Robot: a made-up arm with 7 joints.
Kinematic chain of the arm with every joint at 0, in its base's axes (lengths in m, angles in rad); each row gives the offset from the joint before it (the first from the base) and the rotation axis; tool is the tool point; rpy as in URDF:
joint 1: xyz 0 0 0.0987 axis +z
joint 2: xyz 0 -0.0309 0.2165 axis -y
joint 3: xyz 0 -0.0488 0.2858 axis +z
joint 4: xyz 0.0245 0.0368 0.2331 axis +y
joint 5: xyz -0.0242 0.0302 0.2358 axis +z
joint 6: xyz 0 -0.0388 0.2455 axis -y
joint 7: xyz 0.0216 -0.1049 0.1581 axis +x
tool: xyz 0 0 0 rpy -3.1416 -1.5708 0
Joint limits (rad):
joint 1: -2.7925..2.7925
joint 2: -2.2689..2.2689
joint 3: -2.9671..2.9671
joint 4: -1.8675..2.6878
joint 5: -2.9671..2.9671
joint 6: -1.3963..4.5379
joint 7: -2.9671..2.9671
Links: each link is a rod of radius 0.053 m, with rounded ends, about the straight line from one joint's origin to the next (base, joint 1, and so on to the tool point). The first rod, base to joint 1, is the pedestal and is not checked.
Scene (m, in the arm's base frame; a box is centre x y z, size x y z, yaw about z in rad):
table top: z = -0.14
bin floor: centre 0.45 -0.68 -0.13 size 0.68 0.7 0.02 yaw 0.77
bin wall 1: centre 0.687 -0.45 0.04 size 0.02 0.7 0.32 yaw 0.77
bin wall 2: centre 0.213 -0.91 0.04 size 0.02 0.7 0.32 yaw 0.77
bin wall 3: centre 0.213 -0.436 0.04 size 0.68 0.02 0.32 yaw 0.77
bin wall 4: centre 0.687 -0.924 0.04 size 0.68 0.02 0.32 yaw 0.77
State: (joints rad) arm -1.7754 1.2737 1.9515 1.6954 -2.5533 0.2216 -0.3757
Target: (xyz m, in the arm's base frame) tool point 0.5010 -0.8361 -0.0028
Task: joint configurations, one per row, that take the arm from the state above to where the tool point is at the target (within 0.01 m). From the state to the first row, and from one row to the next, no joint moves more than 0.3 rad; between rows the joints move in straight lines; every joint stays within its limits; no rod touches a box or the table.
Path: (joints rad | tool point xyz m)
1: -1.6654 0.9789 2.0643 1.4314 -2.5113 0.1400 -0.3757 | 0.4795 0.8123 0.3269
2: -1.5554 0.6840 2.1772 1.1675 -2.4694 0.0584 -0.3757 | 0.2726 0.9217 0.7074
3: -1.4454 0.3892 2.2900 0.9035 -2.4274 -0.0232 -0.3757 | 0.0504 0.7800 1.1052
4: -1.3354 0.0944 2.4029 0.6396 -2.3854 -0.1048 -0.3757 | -0.0924 0.4012 1.4004
5: -1.2254 -0.2005 2.5157 0.3756 -2.3435 -0.1864 -0.3757 | -0.0920 -0.1110 1.4912
6: -1.1155 -0.4953 2.6286 0.1117 -2.3015 -0.2679 -0.3757 | 0.0503 -0.6007 1.3329
7: -1.0055 -0.7902 2.7414 -0.1523 -2.2595 -0.3495 -0.3757 | 0.2651 -0.9221 0.9580
8: -0.8955 -1.0850 2.8543 -0.4162 -2.2176 -0.4311 -0.3757 | 0.4461 -0.9959 0.4677
9: -0.7855 -1.3798 2.9671 -0.6802 -2.1756 -0.5127 -0.3757 | 0.5010 -0.8361 -0.0028

